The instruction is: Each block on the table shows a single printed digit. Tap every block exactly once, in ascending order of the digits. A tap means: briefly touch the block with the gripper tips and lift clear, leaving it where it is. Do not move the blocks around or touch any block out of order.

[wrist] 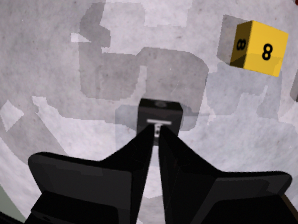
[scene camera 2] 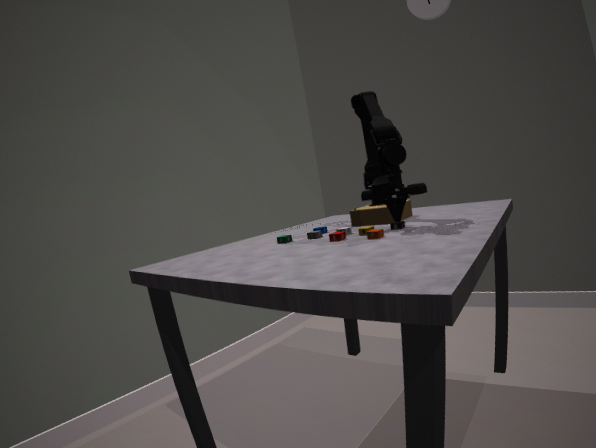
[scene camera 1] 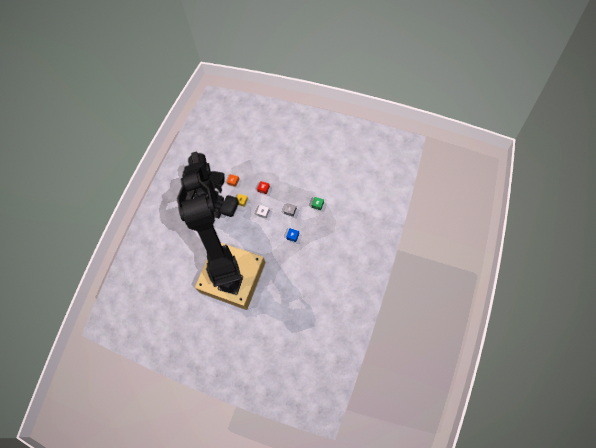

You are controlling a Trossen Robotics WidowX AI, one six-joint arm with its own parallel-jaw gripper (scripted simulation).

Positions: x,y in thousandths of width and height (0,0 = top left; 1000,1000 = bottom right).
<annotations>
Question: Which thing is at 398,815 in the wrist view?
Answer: My gripper.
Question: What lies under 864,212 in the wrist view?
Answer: A yellow block.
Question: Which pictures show my gripper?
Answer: The wrist view, scene camera 2 and scene camera 1: all of them.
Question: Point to a black block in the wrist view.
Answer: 525,502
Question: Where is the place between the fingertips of my gripper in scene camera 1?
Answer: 362,472
</annotations>
